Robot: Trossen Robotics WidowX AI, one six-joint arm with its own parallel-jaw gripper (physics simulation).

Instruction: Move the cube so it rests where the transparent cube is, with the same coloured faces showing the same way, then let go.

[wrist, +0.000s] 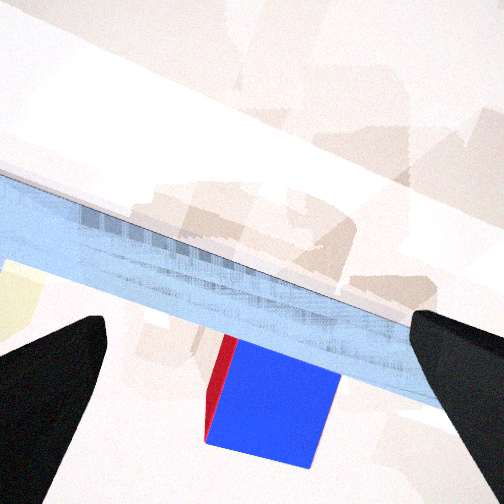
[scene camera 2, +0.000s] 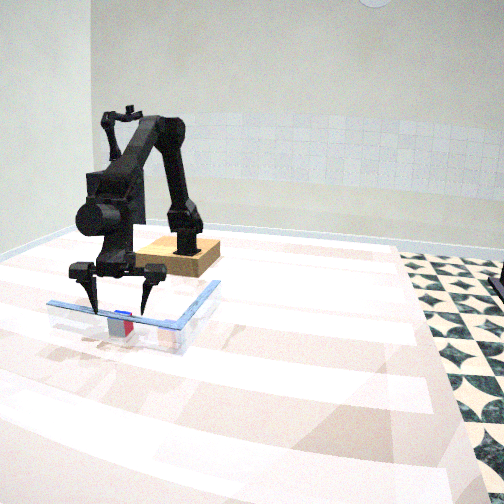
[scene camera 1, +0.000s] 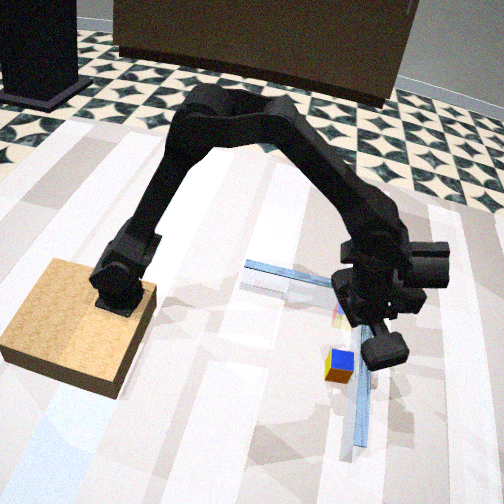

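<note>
The cube (scene camera 1: 339, 365) lies on the floor inside the L-shaped glass fence, blue face up, orange and yellow sides showing. In the wrist view its blue top (wrist: 268, 403) and red side show between the fingers. My gripper (scene camera 2: 120, 292) is open and hovers just above the cube (scene camera 2: 121, 325), apart from it. The transparent target cube (scene camera 1: 342, 318) shows as a pale yellow patch, mostly hidden behind the gripper; it also shows in the wrist view (wrist: 18, 300) at the left edge.
A translucent blue-edged glass fence (scene camera 1: 362, 400) forms an L around the cube; its top rail (wrist: 220, 270) crosses the wrist view. The arm's base stands on a wooden block (scene camera 1: 78, 325). Dark furniture stands at the back (scene camera 1: 260, 35).
</note>
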